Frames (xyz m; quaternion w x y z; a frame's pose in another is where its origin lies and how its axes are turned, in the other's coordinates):
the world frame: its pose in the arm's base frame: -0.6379 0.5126 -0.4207 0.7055 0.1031 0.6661 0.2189
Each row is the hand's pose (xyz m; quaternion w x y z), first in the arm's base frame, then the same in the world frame.
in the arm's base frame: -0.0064 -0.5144 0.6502 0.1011 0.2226 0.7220 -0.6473
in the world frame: -1.4059 -0.5470 0.5698 0.4335 0.7358 0.3266 -0.4050
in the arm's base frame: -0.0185 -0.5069 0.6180 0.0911 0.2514 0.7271 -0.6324
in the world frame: -1.3739 -0.5523 0.5560 0.4361 0.7483 0.3320 -0.3736
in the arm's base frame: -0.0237 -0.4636 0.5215 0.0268 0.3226 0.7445 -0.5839
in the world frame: -1.2684 -0.5554 0.5484 0.4203 0.7767 0.3766 -0.2797
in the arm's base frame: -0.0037 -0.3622 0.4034 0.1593 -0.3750 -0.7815 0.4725
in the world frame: -1.1171 -0.5209 0.5721 0.3434 0.7668 0.5267 -0.1293
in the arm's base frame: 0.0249 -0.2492 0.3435 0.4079 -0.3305 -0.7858 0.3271
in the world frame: -1.0126 -0.4522 0.6113 0.1981 0.6651 0.7200 -0.0023
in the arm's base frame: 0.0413 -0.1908 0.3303 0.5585 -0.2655 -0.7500 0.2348
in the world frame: -0.9745 -0.4093 0.6348 0.0815 0.5655 0.8188 0.0561
